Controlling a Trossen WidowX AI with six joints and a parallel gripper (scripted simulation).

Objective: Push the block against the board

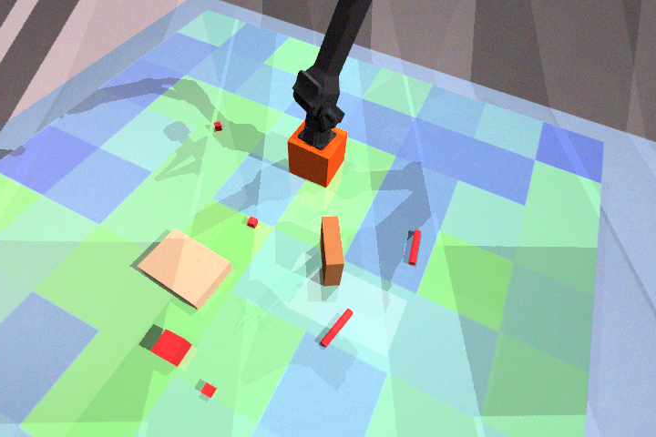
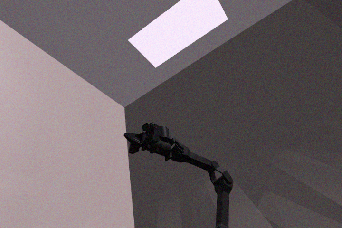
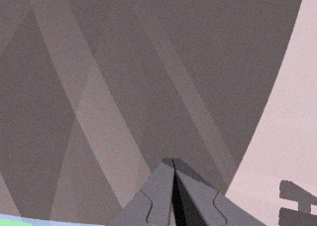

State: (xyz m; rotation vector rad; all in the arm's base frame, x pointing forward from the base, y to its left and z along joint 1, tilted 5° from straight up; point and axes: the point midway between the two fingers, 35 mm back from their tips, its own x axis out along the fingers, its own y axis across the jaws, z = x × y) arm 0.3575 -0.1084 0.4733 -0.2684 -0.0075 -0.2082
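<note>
My gripper tip is now 550 mm above the orange square block, 260 mm to the right of it and 160 mm past it. From my gripper tip the other things lie so: pale beige board (590 mm below, 30 mm to the left, 10 mm ahead).
</note>
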